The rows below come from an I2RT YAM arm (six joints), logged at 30 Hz.
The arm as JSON. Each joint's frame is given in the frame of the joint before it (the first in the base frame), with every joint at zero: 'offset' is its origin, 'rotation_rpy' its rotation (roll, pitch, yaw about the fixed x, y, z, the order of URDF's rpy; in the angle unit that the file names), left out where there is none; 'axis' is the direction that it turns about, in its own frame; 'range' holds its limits. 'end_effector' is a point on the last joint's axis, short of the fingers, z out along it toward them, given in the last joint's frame.
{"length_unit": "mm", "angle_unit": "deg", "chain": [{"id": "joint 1", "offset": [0.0, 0.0, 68.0], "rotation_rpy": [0.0, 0.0, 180.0], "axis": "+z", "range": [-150.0, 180.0]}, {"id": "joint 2", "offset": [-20.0, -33.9, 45.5], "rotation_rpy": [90.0, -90.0, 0.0], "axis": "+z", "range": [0.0, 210.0]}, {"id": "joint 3", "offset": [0.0, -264.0, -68.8], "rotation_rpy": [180.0, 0.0, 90.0], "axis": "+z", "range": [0.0, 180.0]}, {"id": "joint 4", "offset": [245.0, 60.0, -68.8], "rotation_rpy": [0.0, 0.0, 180.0], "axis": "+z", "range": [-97.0, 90.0]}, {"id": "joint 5", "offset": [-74.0, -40.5, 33.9], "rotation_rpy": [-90.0, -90.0, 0.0], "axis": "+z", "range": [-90.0, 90.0]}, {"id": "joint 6", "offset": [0.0, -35.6, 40.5], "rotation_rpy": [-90.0, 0.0, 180.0], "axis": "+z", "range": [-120.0, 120.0]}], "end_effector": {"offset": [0.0, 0.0, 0.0], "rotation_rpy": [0.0, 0.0, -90.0]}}
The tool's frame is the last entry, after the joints.
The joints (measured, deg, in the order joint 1, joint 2, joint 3, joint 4, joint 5, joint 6), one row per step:
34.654 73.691 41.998 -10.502 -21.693 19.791
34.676 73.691 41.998 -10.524 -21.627 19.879
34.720 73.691 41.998 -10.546 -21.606 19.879
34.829 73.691 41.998 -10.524 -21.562 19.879
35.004 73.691 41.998 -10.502 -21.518 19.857
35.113 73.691 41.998 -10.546 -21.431 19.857
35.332 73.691 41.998 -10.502 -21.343 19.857
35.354 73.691 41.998 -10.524 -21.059 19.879
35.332 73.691 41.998 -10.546 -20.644 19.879
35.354 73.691 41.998 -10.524 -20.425 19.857
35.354 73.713 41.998 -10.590 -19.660 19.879
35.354 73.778 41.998 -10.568 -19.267 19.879
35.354 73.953 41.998 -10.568 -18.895 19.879
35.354 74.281 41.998 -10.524 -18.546 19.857
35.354 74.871 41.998 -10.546 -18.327 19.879
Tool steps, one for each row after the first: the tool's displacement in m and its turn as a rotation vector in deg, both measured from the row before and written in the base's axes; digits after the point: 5 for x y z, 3 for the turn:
-0.00005 0.00004 -0.00004 -0.018 0.054 -0.082
-0.00014 0.00014 -0.00003 -0.024 0.010 0.028
-0.00026 0.00040 0.00002 -0.012 -0.035 0.076
-0.00045 0.00064 0.00002 -0.019 -0.050 0.156
-0.00031 0.00033 -0.00007 -0.073 0.002 0.045
-0.00054 0.00080 0.00005 -0.023 -0.070 0.154
0.00005 -0.00004 -0.00007 -0.161 -0.077 -0.202
0.00024 -0.00025 -0.00009 -0.240 -0.143 -0.329
0.00006 0.00001 0.00000 -0.115 -0.118 -0.126
0.00032 -0.00032 -0.00030 -0.462 -0.211 -0.580
0.00030 -0.00007 -0.00030 -0.241 -0.118 -0.291
0.00043 0.00004 -0.00080 -0.306 -0.003 -0.275
0.00068 0.00023 -0.00140 -0.366 0.080 -0.243
0.00091 0.00049 -0.00261 -0.468 0.427 -0.174

